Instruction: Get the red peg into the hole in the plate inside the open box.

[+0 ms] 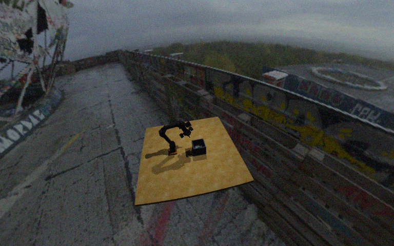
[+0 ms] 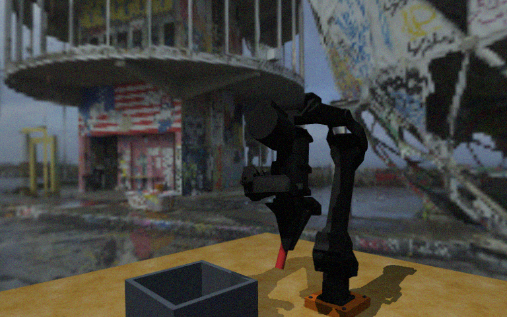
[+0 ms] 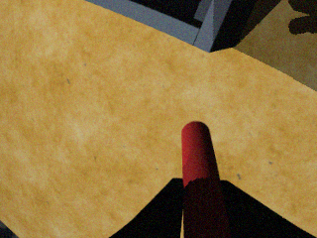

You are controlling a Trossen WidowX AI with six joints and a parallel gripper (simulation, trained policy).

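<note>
My gripper tip is 15 cm above the grey plate, 13 cm to the left of it and 10 cm short of it. Round my gripper tip: red peg (1 cm to the right, 1 cm above).
</note>
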